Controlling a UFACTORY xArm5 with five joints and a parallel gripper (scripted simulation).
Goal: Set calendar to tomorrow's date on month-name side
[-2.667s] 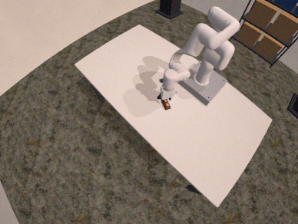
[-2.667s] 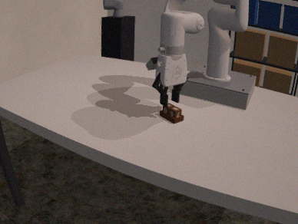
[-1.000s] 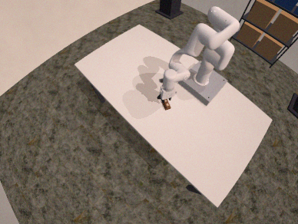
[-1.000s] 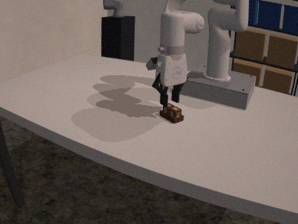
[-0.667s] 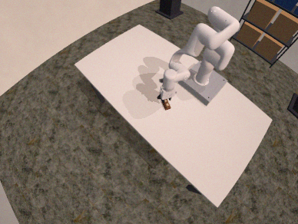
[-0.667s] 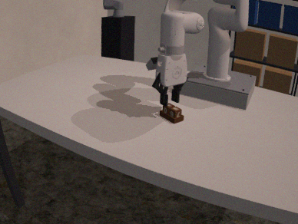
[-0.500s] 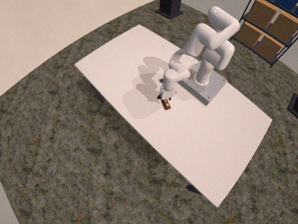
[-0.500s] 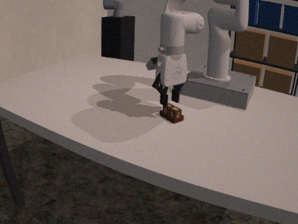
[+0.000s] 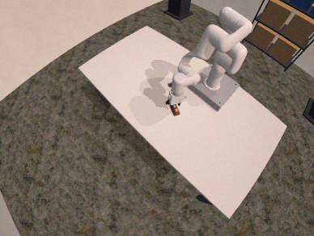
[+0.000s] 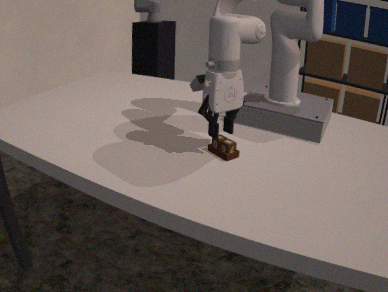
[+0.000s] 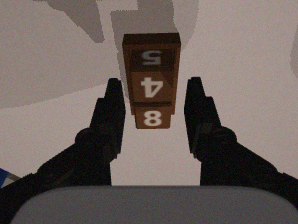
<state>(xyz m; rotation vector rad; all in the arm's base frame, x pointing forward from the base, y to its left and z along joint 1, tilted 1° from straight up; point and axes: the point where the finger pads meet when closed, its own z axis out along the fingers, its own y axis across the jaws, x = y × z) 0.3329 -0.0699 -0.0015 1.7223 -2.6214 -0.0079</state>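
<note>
Now: the brown wooden cube 40 mm below my hand. Also, from my hand: tray 60 mm below, 10 mm to the left, 10 mm ahead.
</note>
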